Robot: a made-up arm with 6 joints. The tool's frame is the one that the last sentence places.
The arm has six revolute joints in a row. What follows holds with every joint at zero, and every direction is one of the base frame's. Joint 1 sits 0.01 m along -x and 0.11 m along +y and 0.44 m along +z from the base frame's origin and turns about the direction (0.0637, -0.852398, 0.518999), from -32.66 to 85.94 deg. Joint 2 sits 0.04 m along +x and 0.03 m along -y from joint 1 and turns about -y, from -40.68 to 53.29 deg. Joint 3 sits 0.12 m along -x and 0.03 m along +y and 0.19 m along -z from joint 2 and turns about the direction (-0.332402, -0.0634, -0.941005), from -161 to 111.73 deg. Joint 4 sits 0.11 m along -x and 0.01 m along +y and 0.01 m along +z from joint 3 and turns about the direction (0.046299, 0.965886, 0.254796), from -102.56 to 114.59 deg. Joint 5 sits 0.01 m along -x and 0.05 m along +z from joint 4 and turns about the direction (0.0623, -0.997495, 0.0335), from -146.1 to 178.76 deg. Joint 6 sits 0.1 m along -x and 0.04 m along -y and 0.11 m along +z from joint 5 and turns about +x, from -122.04 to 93.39 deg. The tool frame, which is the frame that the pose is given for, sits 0.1 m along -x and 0.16 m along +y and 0.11 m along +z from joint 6; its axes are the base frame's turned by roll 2.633, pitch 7.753 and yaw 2.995 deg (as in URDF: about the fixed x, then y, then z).
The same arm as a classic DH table. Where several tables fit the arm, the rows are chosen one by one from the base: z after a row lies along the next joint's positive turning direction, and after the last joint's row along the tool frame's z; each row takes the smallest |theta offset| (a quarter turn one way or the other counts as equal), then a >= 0, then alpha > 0; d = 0 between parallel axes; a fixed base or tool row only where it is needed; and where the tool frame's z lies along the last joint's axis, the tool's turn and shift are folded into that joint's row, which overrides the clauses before.
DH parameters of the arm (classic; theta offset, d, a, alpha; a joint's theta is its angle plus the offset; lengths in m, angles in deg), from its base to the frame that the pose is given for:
base (fixed): 4.27 0.5071 -0.0018 58.73
joint 1: -8.19 -0.1199 0.0397 31.53
joint 2: -12.46 -0.0219 -0.0499 86.36
joint 3: -2.49 0.2515 -0.1064 108.44
joint 4: 0.78 0.1591 -0.0267 162.18
joint 5: -69.77 0.1799 -0.1086 -86.43
joint 6: -85.83 -0.2171 -0.1642 82.13
tool (fixed): 92.66 0.1046 0 0
Joint limits (deg, base to tool): -32.66..85.94 -40.68..53.29 -161..111.73 -102.56..114.59 -146.1..178.76 -122.04..93.39

